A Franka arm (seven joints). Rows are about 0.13 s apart.
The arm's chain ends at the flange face. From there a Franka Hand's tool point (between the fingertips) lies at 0.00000 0.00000 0.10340 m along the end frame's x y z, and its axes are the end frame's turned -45 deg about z.
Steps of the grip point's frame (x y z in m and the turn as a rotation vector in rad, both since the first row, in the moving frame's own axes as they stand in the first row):
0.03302, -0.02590, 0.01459, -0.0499, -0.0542, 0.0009
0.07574, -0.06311, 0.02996, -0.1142, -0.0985, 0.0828
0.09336, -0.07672, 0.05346, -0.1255, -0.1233, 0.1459
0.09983, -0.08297, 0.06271, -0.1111, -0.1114, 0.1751
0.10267, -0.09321, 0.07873, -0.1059, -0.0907, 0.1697
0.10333, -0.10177, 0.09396, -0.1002, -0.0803, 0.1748
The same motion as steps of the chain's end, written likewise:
0.00535, -0.04927, 0.01487, -0.0736, -0.0030, 0.0009
0.00843, -0.11370, 0.03113, -0.1504, 0.0111, 0.0828
0.01293, -0.13831, 0.05505, -0.1759, 0.0016, 0.1459
0.01336, -0.14538, 0.06398, -0.1573, -0.0002, 0.1751
0.00680, -0.15286, 0.07973, -0.1390, 0.0107, 0.1697
0.00081, -0.15825, 0.09481, -0.1276, 0.0141, 0.1748

